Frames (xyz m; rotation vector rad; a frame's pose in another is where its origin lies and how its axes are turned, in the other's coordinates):
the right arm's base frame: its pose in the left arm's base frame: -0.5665 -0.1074 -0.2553 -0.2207 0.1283 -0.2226
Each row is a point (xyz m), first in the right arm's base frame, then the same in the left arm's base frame.
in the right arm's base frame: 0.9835 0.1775 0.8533
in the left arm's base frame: 0.5493 0.0056 0.4297
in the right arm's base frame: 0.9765 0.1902 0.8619
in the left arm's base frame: 0.5464 0.0210 0.4358
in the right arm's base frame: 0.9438 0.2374 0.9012
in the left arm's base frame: 0.5303 0.0815 0.4662
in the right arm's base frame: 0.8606 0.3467 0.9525
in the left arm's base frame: 0.4799 0.2152 0.4991
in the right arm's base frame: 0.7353 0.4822 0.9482
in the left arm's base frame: 0.3857 0.3723 0.4764
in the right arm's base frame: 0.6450 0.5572 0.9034
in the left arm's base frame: 0.3070 0.4556 0.4249
